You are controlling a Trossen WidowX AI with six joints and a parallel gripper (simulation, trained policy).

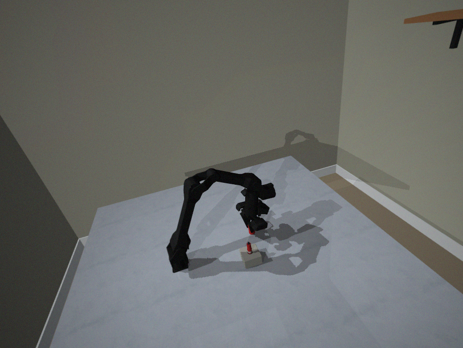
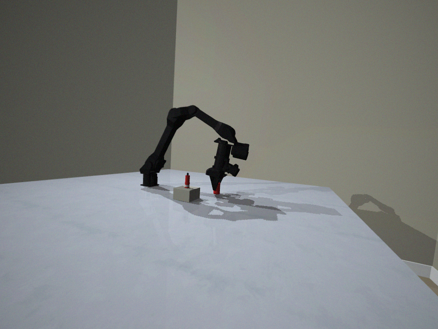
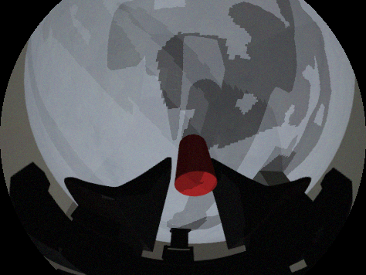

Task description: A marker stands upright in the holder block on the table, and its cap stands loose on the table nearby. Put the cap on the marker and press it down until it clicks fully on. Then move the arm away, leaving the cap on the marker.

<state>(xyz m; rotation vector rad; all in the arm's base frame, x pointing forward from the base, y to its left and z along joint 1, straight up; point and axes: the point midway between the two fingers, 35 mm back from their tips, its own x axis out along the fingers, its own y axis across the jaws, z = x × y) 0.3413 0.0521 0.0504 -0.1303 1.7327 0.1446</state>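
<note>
Now: the red marker 50 mm behind my gripper tip, 150 mm to the right of it and 60 mm above it. Also, from my gripper tip: red cap 10 mm ahead, 10 mm above; beige holder block 50 mm behind, 150 mm to the right.
</note>
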